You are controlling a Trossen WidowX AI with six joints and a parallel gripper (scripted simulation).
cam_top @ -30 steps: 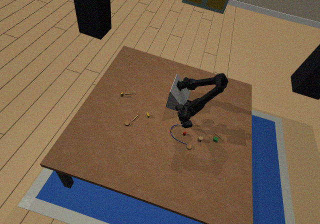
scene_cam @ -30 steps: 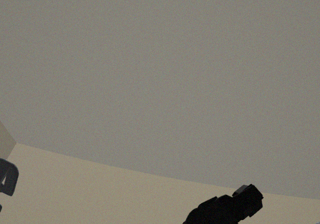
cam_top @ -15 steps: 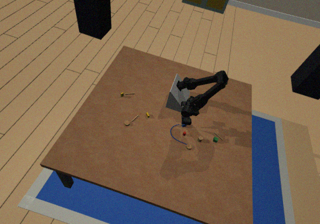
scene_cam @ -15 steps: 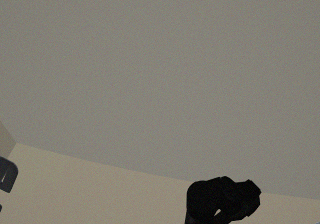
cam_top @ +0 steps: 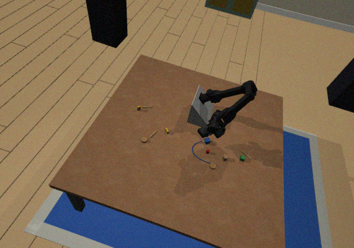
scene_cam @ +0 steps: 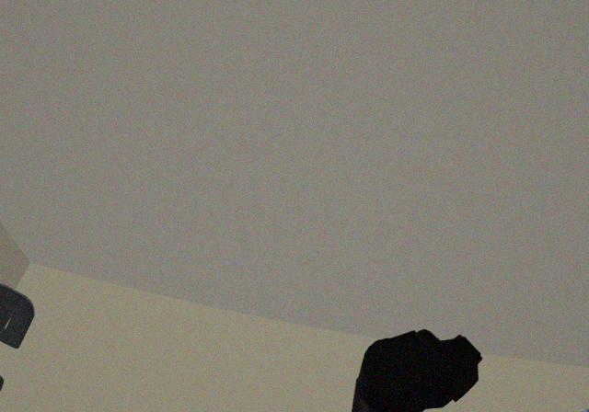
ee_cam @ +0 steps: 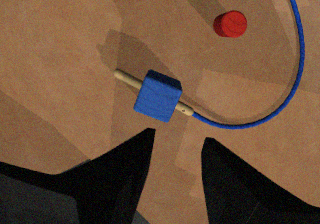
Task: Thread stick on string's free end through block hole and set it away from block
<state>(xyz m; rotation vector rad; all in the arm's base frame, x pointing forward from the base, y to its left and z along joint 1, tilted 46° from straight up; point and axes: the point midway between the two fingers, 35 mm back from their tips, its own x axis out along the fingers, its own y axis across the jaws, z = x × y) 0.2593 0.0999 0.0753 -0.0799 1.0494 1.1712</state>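
The blue cube is 7 cm below my gripper tip, 1 cm to the left of it and 1 cm behind it. The rest, counted from my gripper tip: wooden cylinder (15 cm to the left, 7 cm below, 7 cm ahead); then red peg (7 cm below, 7 cm ahead, 3 cm to the left); then thin wooden stick (7 cm below, 1 cm behind).
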